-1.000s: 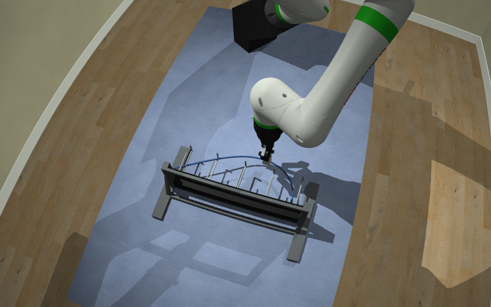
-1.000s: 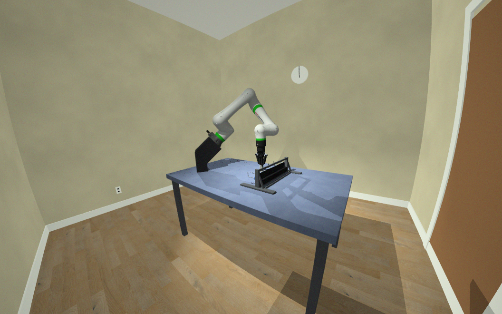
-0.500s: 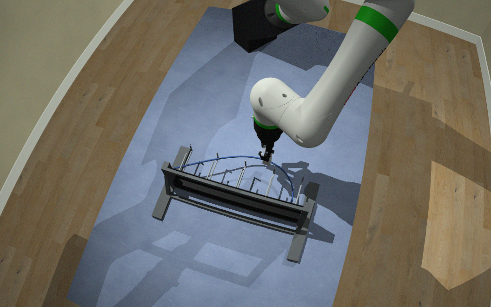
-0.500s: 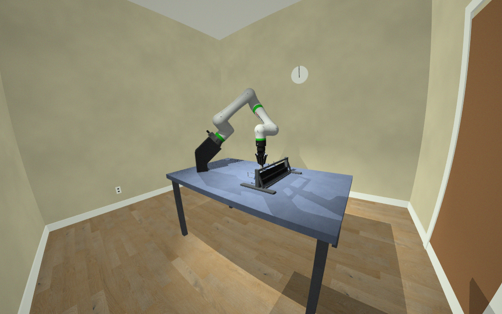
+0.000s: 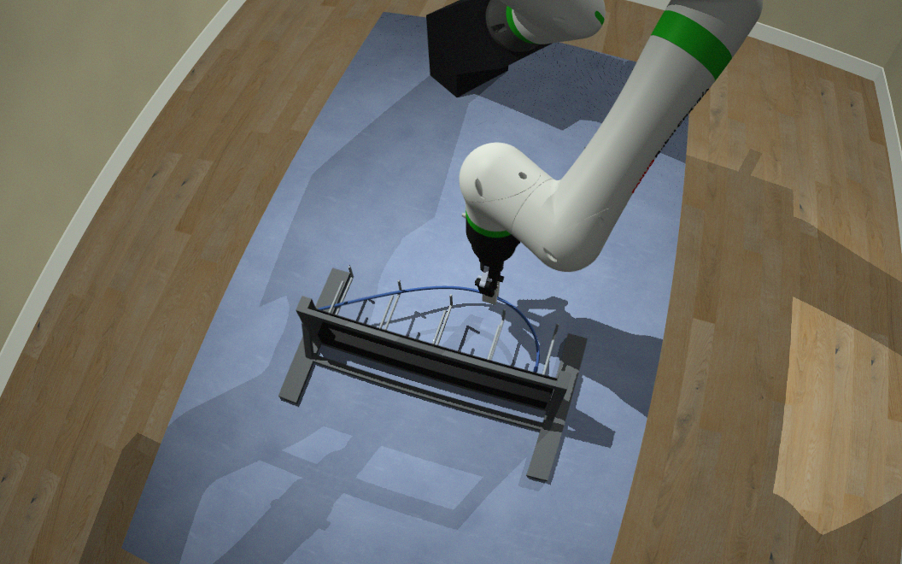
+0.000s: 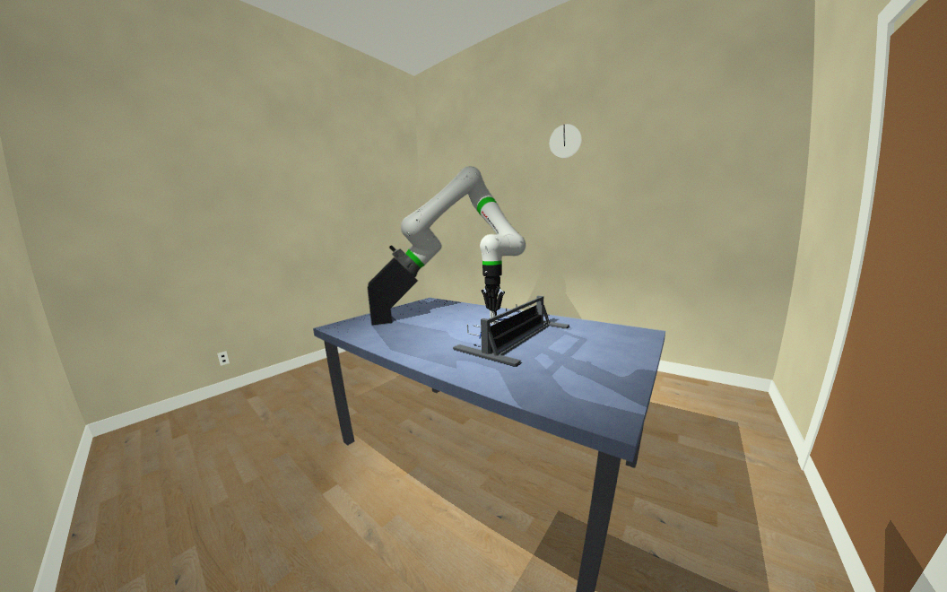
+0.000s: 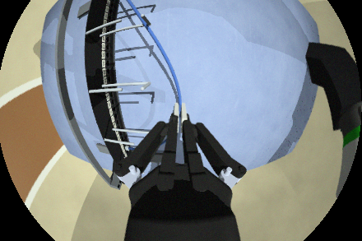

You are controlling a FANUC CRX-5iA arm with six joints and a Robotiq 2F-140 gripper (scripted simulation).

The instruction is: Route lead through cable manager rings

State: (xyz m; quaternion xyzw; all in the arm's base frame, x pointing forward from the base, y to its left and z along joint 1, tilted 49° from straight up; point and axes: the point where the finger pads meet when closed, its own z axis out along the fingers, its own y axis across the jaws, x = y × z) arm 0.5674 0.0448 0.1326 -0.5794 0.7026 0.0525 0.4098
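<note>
Now: hand 17 cm short of the rack, 5 cm to the left of it and 1 cm below it.
</note>
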